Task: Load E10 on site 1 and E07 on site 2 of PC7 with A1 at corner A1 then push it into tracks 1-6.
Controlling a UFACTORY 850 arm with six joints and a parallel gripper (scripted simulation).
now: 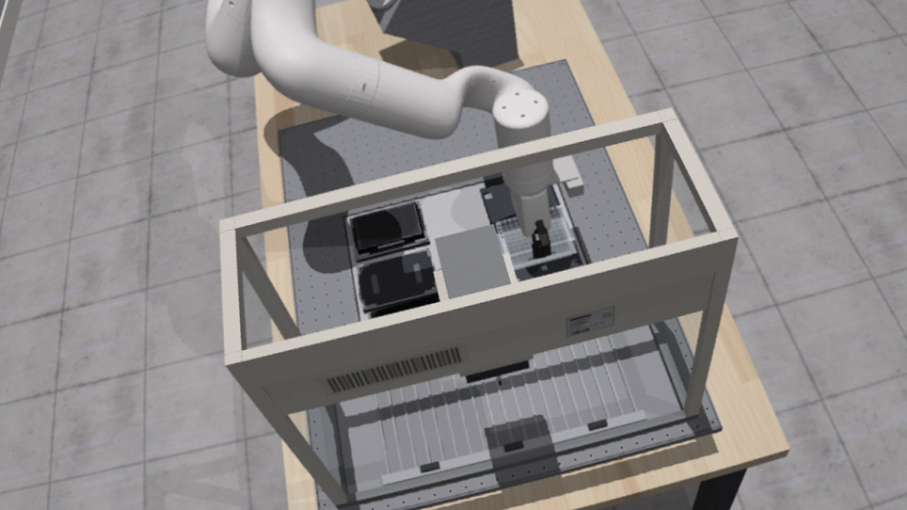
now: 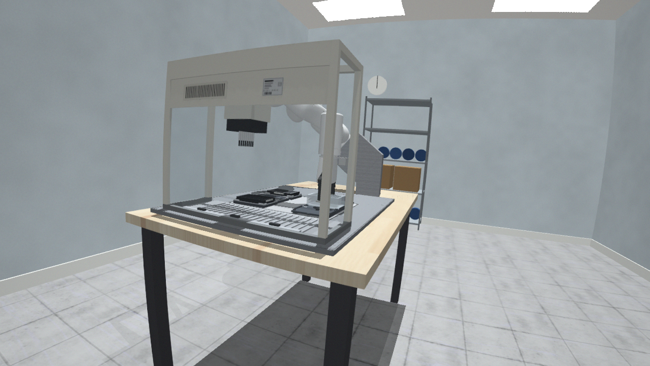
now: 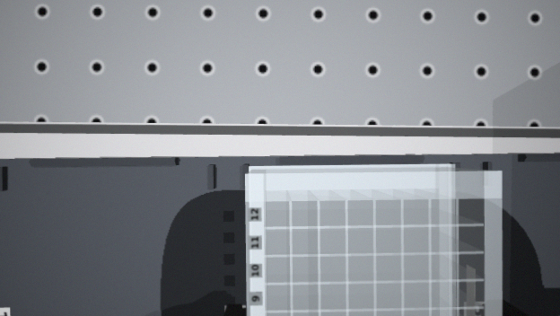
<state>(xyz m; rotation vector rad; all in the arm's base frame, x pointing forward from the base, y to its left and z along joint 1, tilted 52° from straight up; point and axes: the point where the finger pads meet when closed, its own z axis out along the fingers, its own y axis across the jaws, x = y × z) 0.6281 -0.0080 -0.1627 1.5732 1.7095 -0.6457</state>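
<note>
Right now the clear deep-well block E07 is 1 cm below my hand. From my hand the other things lie so: dark plate carrier PC7: 1 cm behind, 3 cm below; then black 96-well plate E01: 10 cm ahead, 25 cm to the right, 3 cm below; then nest S2: 1 cm behind, 26 cm to the right, 4 cm below.
</note>
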